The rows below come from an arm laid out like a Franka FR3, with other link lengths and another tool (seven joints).
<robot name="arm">
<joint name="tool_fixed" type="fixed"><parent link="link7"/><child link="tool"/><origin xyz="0.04 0.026 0.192" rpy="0 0.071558 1.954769"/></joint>
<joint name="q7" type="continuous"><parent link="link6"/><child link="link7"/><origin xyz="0.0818 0 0" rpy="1.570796 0 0"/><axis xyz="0 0 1"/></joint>
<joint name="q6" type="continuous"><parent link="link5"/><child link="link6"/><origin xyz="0 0 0" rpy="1.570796 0 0"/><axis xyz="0 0 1"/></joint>
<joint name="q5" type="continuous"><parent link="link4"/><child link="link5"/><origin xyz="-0.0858 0.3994 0" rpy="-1.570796 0 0"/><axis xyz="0 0 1"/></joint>
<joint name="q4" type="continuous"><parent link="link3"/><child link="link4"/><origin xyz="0.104 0 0" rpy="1.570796 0 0"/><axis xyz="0 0 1"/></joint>
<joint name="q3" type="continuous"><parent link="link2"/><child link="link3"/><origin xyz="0 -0.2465 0" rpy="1.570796 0 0"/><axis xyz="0 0 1"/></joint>
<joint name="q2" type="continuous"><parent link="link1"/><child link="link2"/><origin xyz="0 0 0" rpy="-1.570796 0 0"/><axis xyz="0 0 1"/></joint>
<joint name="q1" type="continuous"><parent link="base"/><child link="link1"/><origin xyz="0 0 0.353" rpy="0 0 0"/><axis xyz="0 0 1"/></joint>
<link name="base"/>
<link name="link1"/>
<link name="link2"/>
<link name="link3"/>
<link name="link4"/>
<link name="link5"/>
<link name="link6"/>
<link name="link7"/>
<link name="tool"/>
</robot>
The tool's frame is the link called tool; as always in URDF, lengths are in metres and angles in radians. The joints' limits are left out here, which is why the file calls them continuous.
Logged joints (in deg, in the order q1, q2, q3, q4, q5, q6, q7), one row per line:
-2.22, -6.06, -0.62, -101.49, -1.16, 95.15, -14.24
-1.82, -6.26, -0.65, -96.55, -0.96, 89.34, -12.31
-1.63, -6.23, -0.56, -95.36, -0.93, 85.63, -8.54
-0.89, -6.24, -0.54, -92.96, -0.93, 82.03, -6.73
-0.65, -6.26, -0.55, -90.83, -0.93, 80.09, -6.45
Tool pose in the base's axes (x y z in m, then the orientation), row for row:
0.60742, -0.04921, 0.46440, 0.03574, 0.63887, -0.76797, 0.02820
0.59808, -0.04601, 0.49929, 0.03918, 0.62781, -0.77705, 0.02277
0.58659, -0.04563, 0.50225, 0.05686, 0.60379, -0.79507, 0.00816
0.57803, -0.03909, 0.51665, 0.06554, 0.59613, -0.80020, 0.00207
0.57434, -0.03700, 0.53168, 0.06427, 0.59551, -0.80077, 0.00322
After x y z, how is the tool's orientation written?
As a quaternion, w x y z.
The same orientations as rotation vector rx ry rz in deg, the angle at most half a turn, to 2 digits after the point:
112.45, -135.17, 4.96
110.27, -136.48, 4.00
104.92, -138.15, 1.42
103.05, -138.32, 0.36
103.02, -138.52, 0.56

